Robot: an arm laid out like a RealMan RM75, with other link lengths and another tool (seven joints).
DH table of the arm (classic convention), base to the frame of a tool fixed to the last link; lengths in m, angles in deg. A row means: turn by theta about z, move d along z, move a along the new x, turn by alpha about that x. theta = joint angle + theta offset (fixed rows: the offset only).
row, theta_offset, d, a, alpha
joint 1, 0, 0.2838, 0, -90
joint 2, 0, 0, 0, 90
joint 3, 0, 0.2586, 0, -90
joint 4, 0, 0, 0, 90
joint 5, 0, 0.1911, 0, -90
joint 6, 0, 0, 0, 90
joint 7, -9.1, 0.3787, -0.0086, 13.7
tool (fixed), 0, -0.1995, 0, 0
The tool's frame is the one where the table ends.
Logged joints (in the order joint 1, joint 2, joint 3, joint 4, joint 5, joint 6, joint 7), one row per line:
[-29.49 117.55 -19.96 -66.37 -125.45 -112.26 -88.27]
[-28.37 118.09 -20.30 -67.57 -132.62 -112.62 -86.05]
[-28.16 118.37 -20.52 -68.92 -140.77 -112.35 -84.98]
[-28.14 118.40 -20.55 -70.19 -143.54 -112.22 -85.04]
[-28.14 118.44 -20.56 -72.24 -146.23 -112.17 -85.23]
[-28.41 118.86 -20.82 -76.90 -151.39 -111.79 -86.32]
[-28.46 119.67 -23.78 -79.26 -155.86 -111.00 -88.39]
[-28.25 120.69 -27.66 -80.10 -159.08 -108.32 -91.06]
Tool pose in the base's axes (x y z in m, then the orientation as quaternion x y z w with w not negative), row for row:
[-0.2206 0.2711 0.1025 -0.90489 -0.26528 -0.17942 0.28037]
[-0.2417 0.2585 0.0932 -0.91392 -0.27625 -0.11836 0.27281]
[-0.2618 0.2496 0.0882 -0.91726 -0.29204 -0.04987 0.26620]
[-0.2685 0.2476 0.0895 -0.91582 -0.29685 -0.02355 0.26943]
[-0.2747 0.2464 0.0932 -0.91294 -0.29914 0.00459 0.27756]
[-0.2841 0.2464 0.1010 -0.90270 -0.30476 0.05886 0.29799]
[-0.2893 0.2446 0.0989 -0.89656 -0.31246 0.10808 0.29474]
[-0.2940 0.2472 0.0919 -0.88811 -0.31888 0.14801 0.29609]
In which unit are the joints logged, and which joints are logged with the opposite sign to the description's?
The joints are logged in degrees. Opposite sign: joint 2, joint 3, joint 4, joint 5, joint 6.
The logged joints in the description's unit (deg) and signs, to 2 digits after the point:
[-29.49 -117.55 19.96 66.37 125.45 112.26 -88.27]
[-28.37 -118.09 20.30 67.57 132.62 112.62 -86.05]
[-28.16 -118.37 20.52 68.92 140.77 112.35 -84.98]
[-28.14 -118.40 20.55 70.19 143.54 112.22 -85.04]
[-28.14 -118.44 20.56 72.24 146.23 112.17 -85.23]
[-28.41 -118.86 20.82 76.90 151.39 111.79 -86.32]
[-28.46 -119.67 23.78 79.26 155.86 111.00 -88.39]
[-28.25 -120.69 27.66 80.10 159.08 108.32 -91.06]

